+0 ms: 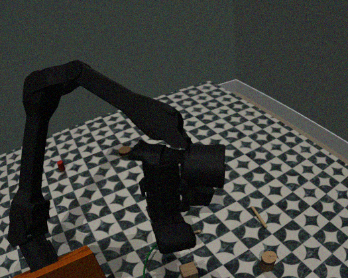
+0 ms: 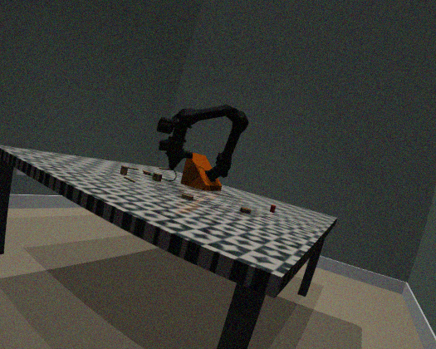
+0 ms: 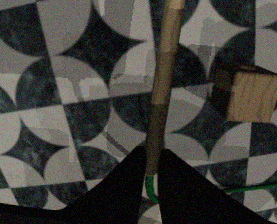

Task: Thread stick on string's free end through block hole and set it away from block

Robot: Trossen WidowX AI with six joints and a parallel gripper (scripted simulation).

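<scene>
Now: gripper tip 1 cm short of the thin wooden stick and 1 cm to the left of it. Round my gripper tip: round wooden button 12 cm behind, 20 cm to the right, 6 cm below; wooden cylinder 13 cm ahead, 16 cm to the right, 5 cm below; tan wooden block 7 cm to the right, 5 cm below.
</scene>
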